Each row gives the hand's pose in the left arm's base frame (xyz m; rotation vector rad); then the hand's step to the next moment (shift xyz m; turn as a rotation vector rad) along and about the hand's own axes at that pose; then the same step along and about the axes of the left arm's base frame.
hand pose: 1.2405 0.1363 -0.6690 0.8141 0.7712 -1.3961
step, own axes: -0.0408 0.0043 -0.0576 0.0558 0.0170 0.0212
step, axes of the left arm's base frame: 0.0036 0.0705 0.0048 0.0186 -0.0471 -0.0359
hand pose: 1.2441 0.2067 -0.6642 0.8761 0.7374 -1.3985
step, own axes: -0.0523 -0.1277 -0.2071 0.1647 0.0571 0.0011
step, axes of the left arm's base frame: -0.1164 0.2086 -0.0699 0.0660 -0.0863 -0.1364
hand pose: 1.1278 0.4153 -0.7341 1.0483 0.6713 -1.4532
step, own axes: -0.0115 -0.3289 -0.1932 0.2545 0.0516 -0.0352
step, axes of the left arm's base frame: -0.2769 0.2302 -0.1264 0.0746 -0.0949 -0.2326
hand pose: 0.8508 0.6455 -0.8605 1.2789 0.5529 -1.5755
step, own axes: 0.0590 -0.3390 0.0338 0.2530 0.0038 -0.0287
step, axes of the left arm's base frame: -0.3131 0.0852 -0.1194 0.0292 -0.0803 -0.2399
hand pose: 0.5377 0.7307 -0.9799 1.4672 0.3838 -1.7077
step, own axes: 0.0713 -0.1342 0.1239 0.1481 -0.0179 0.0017
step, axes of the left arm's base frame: -0.1805 -0.0320 -0.0695 -0.0102 -0.0476 -0.1410
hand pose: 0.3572 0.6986 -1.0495 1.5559 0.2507 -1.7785
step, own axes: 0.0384 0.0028 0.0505 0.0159 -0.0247 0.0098
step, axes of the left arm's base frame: -0.0365 -0.0471 -0.0220 -0.0230 0.0052 -0.0200
